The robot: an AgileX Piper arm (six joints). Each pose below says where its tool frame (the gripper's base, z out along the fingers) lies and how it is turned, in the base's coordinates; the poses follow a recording.
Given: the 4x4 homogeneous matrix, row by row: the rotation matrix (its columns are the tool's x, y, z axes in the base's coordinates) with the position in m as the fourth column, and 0 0 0 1 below. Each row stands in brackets.
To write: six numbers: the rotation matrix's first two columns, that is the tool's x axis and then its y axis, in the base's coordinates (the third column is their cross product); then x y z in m. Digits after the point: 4 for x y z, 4 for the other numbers. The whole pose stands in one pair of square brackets.
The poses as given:
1: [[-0.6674 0.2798 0.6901 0.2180], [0.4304 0.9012 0.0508 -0.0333], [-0.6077 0.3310 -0.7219 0.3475], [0 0 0 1]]
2: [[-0.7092 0.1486 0.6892 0.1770], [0.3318 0.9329 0.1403 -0.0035], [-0.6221 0.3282 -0.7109 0.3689], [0 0 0 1]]
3: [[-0.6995 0.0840 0.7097 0.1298], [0.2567 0.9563 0.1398 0.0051], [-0.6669 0.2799 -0.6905 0.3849], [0 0 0 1]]
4: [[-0.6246 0.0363 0.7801 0.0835], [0.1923 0.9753 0.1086 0.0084], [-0.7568 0.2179 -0.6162 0.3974], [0 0 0 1]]
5: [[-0.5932 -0.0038 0.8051 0.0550], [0.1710 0.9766 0.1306 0.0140], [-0.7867 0.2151 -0.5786 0.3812], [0 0 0 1]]
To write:
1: [-0.6674 0.4304 -0.6077 0.2798 0.9012 0.3310 0.2180 -0.0333 0.3475]
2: [-0.7092 0.3318 -0.6221 0.1486 0.9329 0.3282 0.1770 -0.0035 0.3689]
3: [-0.6995 0.2567 -0.6669 0.0840 0.9563 0.2799 0.1298 0.0051 0.3849]
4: [-0.6246 0.1923 -0.7568 0.0363 0.9753 0.2179 0.0835 0.0084 0.3974]
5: [-0.5932 0.1710 -0.7867 -0.0038 0.9766 0.2151 0.0550 0.0140 0.3812]
